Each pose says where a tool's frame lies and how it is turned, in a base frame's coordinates. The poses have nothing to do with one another.
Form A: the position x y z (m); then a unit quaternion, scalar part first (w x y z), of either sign.
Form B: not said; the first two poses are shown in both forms.
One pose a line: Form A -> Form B
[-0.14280, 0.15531, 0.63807, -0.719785, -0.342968, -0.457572, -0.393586] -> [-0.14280, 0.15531, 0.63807, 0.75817, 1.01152, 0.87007]
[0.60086, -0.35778, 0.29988, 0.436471, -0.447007, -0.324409, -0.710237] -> [0.60086, -0.35778, 0.29988, -1.11203, -0.80704, -1.76687]
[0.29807, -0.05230, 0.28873, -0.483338, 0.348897, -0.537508, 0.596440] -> [0.29807, -0.05230, 0.28873, -0.84996, 1.30944, -1.45300]
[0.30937, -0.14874, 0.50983, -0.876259, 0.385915, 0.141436, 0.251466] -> [0.30937, -0.14874, 0.50983, -0.80533, -0.29515, -0.52476]
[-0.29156, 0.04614, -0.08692, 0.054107, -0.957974, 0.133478, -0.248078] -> [-0.29156, 0.04614, -0.08692, -2.91011, 0.40548, -0.75361]
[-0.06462, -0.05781, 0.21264, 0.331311, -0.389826, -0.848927, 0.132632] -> [-0.06462, -0.05781, 0.21264, -1.01894, -2.21895, 0.34668]
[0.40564, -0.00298, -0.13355, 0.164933, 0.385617, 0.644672, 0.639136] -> [0.40564, -0.00298, -0.13355, 1.09871, 1.83682, 1.82105]
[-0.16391, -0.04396, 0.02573, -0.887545, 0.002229, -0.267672, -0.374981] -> [-0.16391, -0.04396, 0.02573, -0.00463, 0.55636, 0.77940]
